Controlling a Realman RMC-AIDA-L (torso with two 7-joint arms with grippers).
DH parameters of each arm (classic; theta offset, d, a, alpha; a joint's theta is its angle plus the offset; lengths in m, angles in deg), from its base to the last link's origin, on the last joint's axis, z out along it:
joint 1: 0 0.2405 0 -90
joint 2: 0 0 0 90
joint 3: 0 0.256 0 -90
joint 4: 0 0 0 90
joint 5: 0 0.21 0 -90
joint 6: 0 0 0 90
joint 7: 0 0.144 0 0
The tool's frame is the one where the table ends.
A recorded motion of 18 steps. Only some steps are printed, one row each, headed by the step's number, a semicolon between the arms.
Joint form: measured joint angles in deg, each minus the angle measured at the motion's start. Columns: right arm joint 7, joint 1, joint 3, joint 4, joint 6, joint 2, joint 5; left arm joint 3, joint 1, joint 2, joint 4, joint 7, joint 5, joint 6.
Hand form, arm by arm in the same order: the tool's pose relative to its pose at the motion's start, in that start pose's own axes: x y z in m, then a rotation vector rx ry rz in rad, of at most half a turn. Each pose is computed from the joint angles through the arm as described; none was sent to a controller.
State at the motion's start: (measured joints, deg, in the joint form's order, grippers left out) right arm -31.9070 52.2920 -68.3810 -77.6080 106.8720 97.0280 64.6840; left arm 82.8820 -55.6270 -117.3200 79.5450 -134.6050 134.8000 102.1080
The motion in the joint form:
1: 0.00 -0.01 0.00 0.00 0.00 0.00 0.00; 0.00 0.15 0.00 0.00 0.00 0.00 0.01
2: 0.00 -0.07 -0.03 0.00 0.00 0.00 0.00; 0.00 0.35 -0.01 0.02 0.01 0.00 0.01
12: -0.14 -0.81 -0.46 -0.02 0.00 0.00 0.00; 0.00 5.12 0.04 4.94 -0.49 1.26 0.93
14: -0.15 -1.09 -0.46 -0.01 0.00 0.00 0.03; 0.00 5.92 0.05 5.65 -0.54 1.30 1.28
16: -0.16 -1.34 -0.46 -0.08 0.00 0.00 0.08; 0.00 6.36 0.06 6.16 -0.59 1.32 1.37
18: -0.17 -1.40 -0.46 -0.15 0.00 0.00 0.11; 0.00 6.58 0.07 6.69 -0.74 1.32 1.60
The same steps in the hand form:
1: 0.0001 0.0000 0.0000 0.0000 0.0000 0.0002; -0.0009 0.0001 0.0003 -0.0010 -0.0003 -0.0025
2: 0.0005 -0.0001 0.0002 -0.0002 0.0007 0.0010; -0.0020 0.0002 0.0007 -0.0021 -0.0004 -0.0053
12: 0.0055 -0.0008 0.0021 -0.0024 0.0103 0.0083; -0.0214 0.0050 -0.0026 0.0278 -0.0016 -0.0385
14: 0.0073 -0.0013 0.0023 -0.0033 0.0111 0.0129; -0.0249 0.0065 -0.0029 0.0272 -0.0030 -0.0443
16: 0.0087 -0.0015 0.0025 -0.0038 0.0112 0.0157; -0.0264 0.0072 -0.0034 0.0296 -0.0019 -0.0465
18: 0.0089 -0.0014 0.0024 -0.0038 0.0109 0.0153; -0.0269 0.0081 -0.0044 0.0314 -0.0017 -0.0465

